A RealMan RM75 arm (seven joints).
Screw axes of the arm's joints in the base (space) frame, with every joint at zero. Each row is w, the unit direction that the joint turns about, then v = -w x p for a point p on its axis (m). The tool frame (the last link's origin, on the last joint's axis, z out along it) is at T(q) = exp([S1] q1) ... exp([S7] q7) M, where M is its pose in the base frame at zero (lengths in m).
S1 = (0, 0, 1, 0, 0, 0)
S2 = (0, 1, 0, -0.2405, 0, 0)
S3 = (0, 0, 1, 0, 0, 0)
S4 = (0, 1, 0, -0.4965, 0, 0)
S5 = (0, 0, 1, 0, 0, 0)
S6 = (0, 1, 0, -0.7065, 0, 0)
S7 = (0, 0, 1, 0, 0, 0)
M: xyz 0 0 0.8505 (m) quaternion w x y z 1 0 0 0
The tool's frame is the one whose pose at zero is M.
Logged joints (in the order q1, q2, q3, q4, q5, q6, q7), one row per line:
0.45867, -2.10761, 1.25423, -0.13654, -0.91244, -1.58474, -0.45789
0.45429, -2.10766, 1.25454, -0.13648, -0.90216, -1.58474, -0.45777
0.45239, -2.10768, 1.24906, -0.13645, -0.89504, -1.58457, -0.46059
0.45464, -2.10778, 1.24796, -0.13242, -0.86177, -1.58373, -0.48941
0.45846, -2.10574, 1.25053, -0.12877, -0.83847, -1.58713, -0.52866
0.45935, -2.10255, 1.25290, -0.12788, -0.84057, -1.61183, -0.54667
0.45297, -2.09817, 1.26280, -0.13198, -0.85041, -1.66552, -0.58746
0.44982, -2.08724, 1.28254, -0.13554, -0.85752, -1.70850, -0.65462
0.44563, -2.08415, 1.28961, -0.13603, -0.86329, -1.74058, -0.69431
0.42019, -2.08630, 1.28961, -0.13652, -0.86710, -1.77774, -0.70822
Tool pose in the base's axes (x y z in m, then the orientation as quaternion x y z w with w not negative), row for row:
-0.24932, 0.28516, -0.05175, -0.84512, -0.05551, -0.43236, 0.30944
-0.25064, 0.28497, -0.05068, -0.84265, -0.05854, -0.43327, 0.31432
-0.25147, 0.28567, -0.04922, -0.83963, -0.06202, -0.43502, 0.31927
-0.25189, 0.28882, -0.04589, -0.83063, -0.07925, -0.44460, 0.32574
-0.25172, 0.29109, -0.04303, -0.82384, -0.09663, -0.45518, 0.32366
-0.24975, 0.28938, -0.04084, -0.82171, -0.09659, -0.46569, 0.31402
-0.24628, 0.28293, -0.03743, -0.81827, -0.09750, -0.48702, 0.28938
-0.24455, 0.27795, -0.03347, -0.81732, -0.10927, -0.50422, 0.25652
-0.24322, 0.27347, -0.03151, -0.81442, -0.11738, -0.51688, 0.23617
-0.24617, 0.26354, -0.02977, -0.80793, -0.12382, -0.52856, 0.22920
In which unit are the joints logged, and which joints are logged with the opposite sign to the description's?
The joints are logged in radians. Opposite sign: q1, q4, q5, q6.
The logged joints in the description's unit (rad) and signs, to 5 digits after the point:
-0.45867, -2.10761, 1.25423, 0.13654, 0.91244, 1.58474, -0.45789
-0.45429, -2.10766, 1.25454, 0.13648, 0.90216, 1.58474, -0.45777
-0.45239, -2.10768, 1.24906, 0.13645, 0.89504, 1.58457, -0.46059
-0.45464, -2.10778, 1.24796, 0.13242, 0.86177, 1.58373, -0.48941
-0.45846, -2.10574, 1.25053, 0.12877, 0.83847, 1.58713, -0.52866
-0.45935, -2.10255, 1.25290, 0.12788, 0.84057, 1.61183, -0.54667
-0.45297, -2.09817, 1.26280, 0.13198, 0.85041, 1.66552, -0.58746
-0.44982, -2.08724, 1.28254, 0.13554, 0.85752, 1.70850, -0.65462
-0.44563, -2.08415, 1.28961, 0.13603, 0.86329, 1.74058, -0.69431
-0.42019, -2.08630, 1.28961, 0.13652, 0.86710, 1.77774, -0.70822

